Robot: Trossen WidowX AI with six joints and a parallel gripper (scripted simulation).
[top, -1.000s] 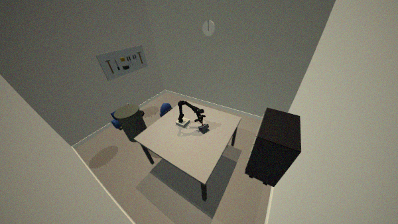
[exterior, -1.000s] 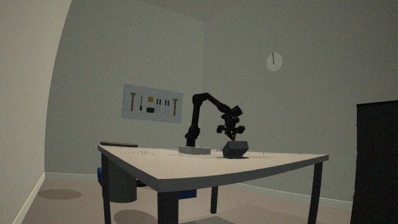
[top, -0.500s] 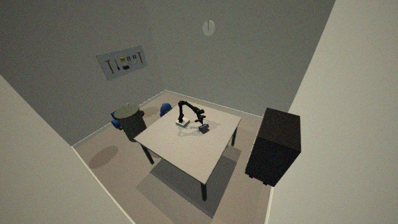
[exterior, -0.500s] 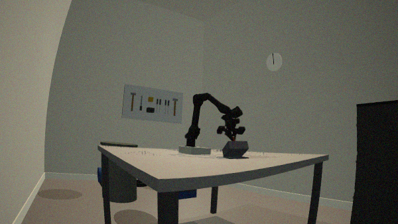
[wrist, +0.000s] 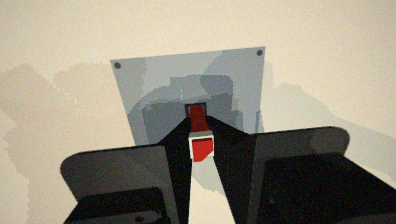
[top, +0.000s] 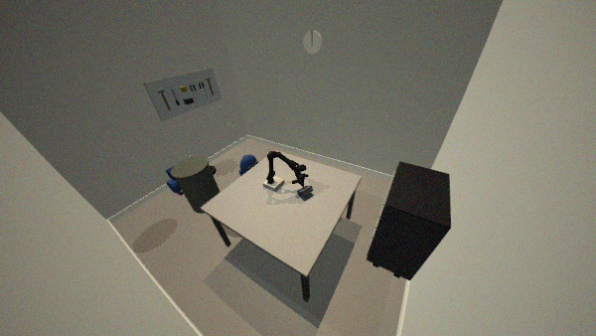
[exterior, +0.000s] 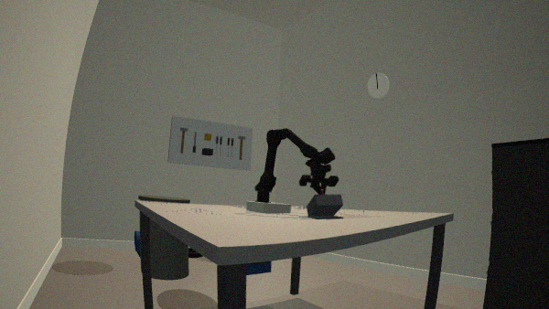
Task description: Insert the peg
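Right now my gripper tip is 5 cm above the dark sloped panel, 2 cm short of it and 1 cm to the left of it. Round my gripper tip: red peg 1 cm behind, 1 cm above.
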